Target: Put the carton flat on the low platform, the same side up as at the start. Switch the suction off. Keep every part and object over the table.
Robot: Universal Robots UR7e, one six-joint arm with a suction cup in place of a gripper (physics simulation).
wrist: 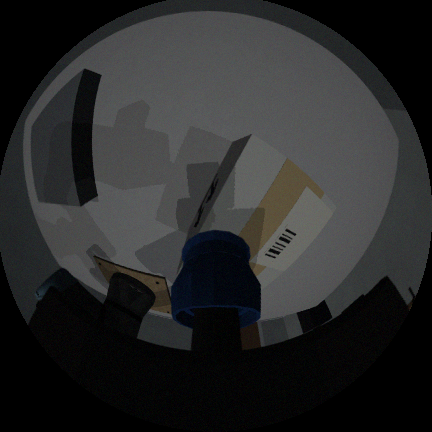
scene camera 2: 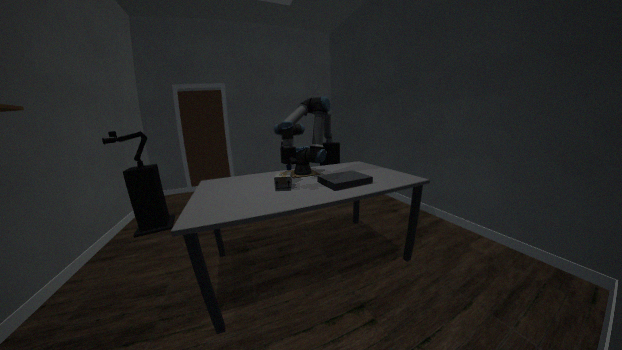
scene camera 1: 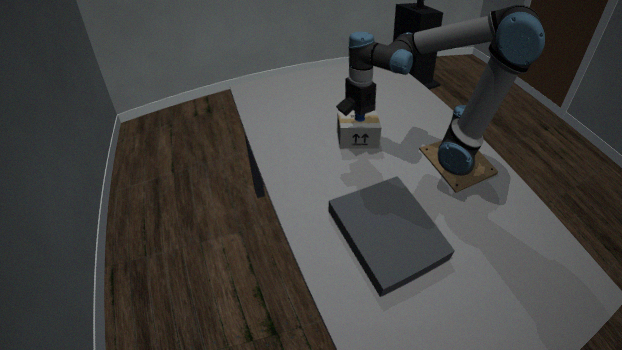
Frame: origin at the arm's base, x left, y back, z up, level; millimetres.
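Where they show: hand at its tool point: (wrist: 215,259) (scene camera 2: 289,169) (scene camera 1: 359,118); arm's base at its link origin: (wrist: 132,288) (scene camera 2: 302,172).
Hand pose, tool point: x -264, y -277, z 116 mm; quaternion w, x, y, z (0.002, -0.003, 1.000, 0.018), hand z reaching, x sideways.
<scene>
Each offset is from my tool point to the top centre of the thing. Level surfaces: height alone.
The carton @(dx -34, dy +27, dz -33 mm) (scene camera 1: 359,137) (scene camera 2: 283,184) (wrist: 262,175) stands upright on the table, its two printed arrows pointing up on the side facing scene camera 1. A tan tape strip and a barcode label show on its top in the wrist view. My gripper, a blue suction cup (scene camera 1: 360,118) (scene camera 2: 289,168) (wrist: 216,240), points down at the carton's top, very close over it; whether it touches is hard to tell. The suction is off and the cup holds nothing. The low platform @(dx +365, dy -150, dz -79 mm) (scene camera 1: 395,240) (scene camera 2: 345,180) (wrist: 55,160) is a flat dark grey slab on the table, apart from the carton.
The arm's wooden base plate (scene camera 1: 481,176) (wrist: 161,296) is on the table beside the platform and carton. The table @(dz -127 mm) (scene camera 1: 300,150) (scene camera 2: 225,205) has its long edge on the left in scene camera 1. A black pedestal (scene camera 1: 417,45) stands beyond the table.
</scene>
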